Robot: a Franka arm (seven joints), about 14 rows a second.
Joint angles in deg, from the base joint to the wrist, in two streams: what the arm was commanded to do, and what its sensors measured. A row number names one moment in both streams.
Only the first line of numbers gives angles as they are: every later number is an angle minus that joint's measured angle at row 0.
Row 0, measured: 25.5 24.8 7.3 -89.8 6.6 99.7 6.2
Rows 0 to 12, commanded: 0.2 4.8 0.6 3.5 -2.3 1.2 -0.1; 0.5 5.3 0.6 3.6 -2.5 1.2 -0.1; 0.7 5.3 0.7 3.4 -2.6 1.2 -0.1; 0.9 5.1 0.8 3.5 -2.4 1.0 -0.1; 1.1 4.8 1.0 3.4 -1.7 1.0 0.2; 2.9 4.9 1.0 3.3 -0.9 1.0 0.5; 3.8 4.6 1.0 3.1 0.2 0.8 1.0; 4.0 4.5 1.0 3.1 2.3 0.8 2.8; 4.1 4.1 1.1 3.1 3.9 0.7 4.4; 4.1 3.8 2.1 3.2 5.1 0.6 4.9; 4.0 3.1 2.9 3.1 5.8 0.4 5.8; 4.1 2.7 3.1 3.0 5.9 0.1 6.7; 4.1 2.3 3.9 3.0 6.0 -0.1 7.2
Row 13, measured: 4.9 3.5 2.4 3.0 4.6 0.8 5.8
